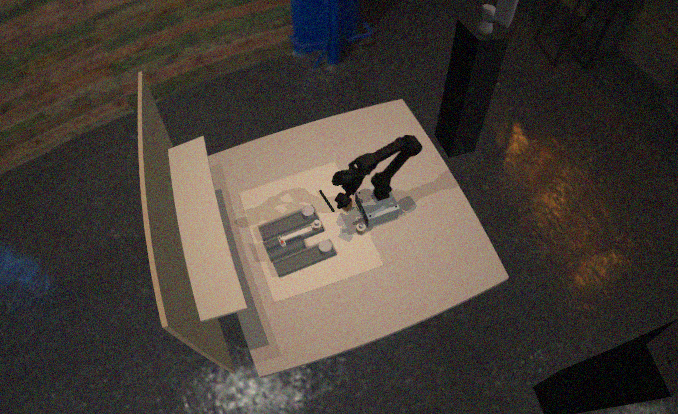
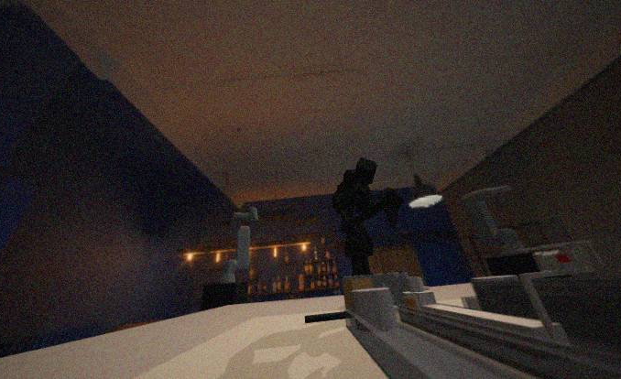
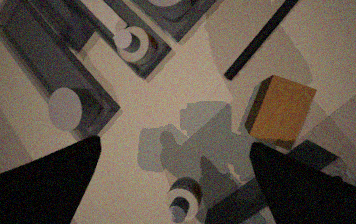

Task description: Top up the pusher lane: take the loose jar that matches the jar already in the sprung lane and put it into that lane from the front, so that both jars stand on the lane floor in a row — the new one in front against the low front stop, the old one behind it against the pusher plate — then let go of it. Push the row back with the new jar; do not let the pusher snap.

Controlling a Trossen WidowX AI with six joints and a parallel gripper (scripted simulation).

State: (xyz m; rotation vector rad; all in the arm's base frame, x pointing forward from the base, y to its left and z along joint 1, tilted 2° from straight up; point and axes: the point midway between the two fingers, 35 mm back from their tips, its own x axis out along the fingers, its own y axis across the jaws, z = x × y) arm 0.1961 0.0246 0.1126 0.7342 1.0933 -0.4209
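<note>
Now: gripper tip 15 cm above the thin black stick, 12 cm to the left of it and 4 cm short of it. The rest, counted from my gripper tip: red mark 31 cm ahead, 9 cm below, 6 cm to the left; grey lane unit 28 cm ahead, 14 cm below, 5 cm to the left.
</note>
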